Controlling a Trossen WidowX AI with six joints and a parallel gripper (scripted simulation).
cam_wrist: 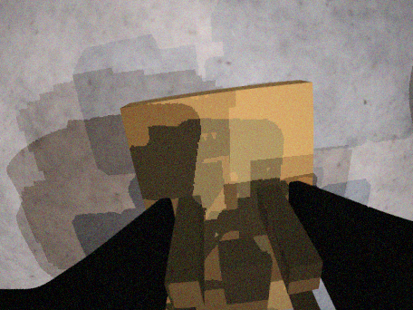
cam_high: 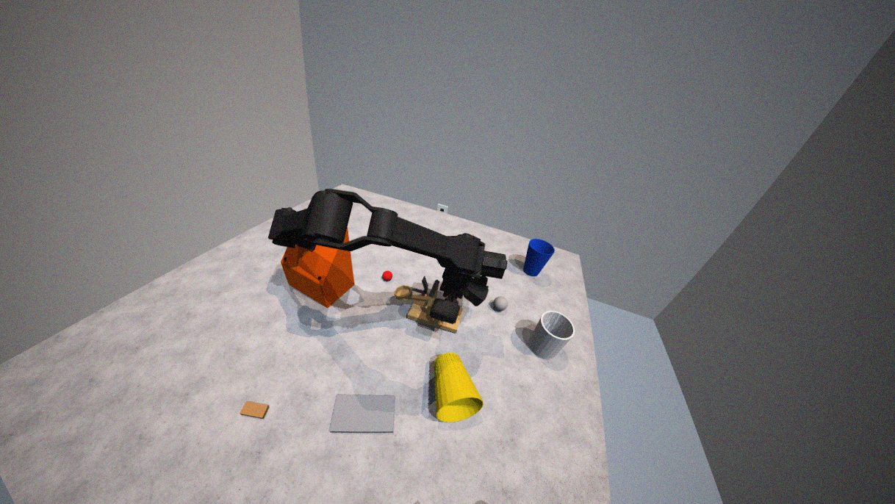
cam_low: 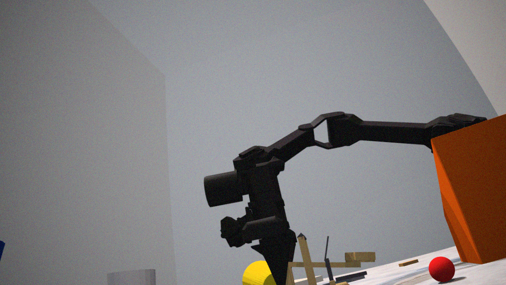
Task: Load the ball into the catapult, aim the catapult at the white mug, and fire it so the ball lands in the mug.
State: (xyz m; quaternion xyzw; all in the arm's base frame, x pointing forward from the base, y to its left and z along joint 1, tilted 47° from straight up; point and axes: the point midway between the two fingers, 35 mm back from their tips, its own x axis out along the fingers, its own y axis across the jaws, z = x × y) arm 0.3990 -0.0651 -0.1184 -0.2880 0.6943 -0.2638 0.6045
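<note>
The red ball is 22 cm behind my gripper tip, 6 cm to the left of it and 2 cm below it. From my gripper tip the other things lie so: white mug 28 cm ahead, 2 cm to the left, 1 cm below; grey flat plate 31 cm to the right, 7 cm behind, 3 cm below; wooden catapult 7 cm behind, 2 cm above, 1 cm to the left.
</note>
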